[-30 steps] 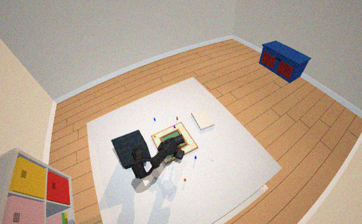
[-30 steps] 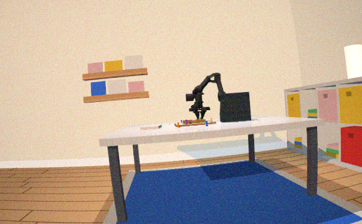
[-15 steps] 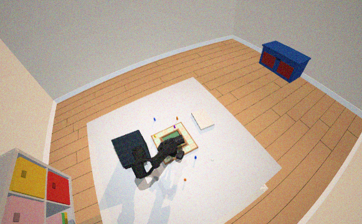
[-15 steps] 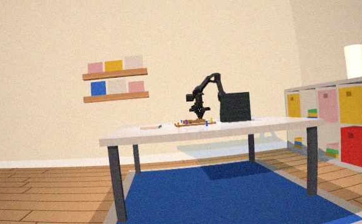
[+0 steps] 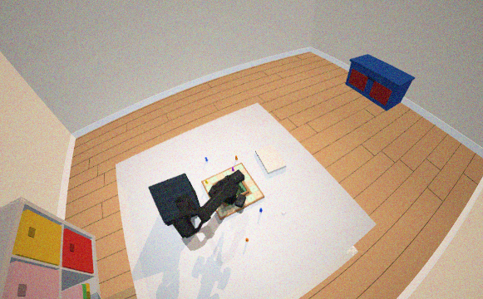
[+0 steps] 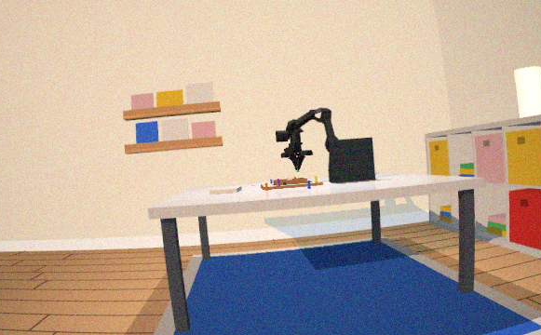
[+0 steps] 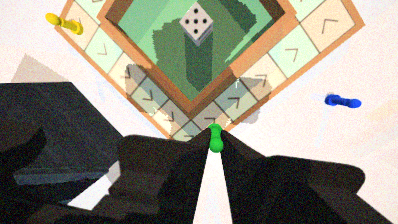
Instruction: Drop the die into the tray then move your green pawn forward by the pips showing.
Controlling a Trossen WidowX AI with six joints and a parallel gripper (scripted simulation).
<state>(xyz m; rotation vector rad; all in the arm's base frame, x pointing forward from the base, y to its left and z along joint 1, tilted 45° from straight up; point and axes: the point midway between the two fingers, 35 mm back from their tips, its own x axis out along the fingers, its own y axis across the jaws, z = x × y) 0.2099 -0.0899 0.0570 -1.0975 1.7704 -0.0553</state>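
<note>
Right now my gripper tip is 6 cm short of the white die, 9 cm to the right of it and 5 cm above it. Round my gripper tip: yellow pawn (6 cm behind, 22 cm to the left, 5 cm below); green pawn (1 cm above); green tray (6 cm ahead, 11 cm to the left, 7 cm below).
</note>
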